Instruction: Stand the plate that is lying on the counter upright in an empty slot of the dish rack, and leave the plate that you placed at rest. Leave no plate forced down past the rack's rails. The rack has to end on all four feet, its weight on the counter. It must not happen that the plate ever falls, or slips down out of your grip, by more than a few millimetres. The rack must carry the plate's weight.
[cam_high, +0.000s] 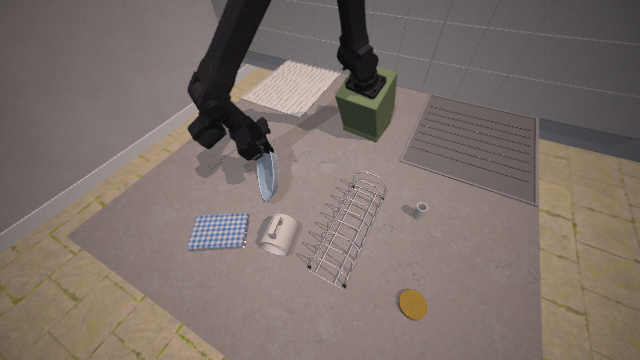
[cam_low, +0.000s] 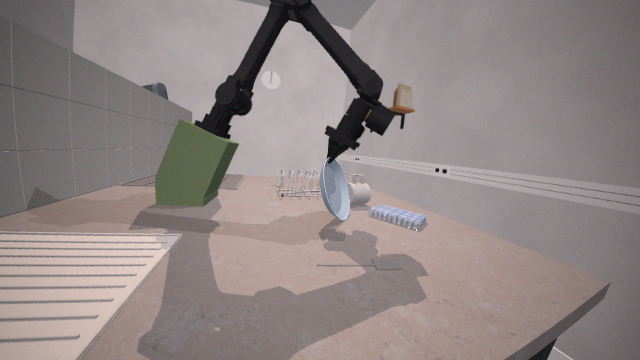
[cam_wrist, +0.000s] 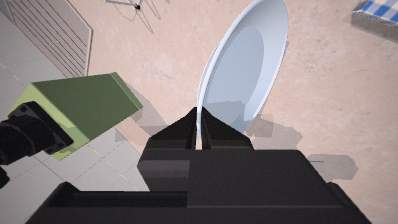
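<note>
My gripper is now 2 cm short of the pale blue plate, 1 cm to the left of it and 9 cm above it. From my hand the other things lie so: grey drain mat: 65 cm behind, 46 cm to the left, 18 cm below; disc: 7 cm ahead, 55 cm to the left, 17 cm below; small white cup: 19 cm behind, 45 cm to the left, 16 cm below.
</note>
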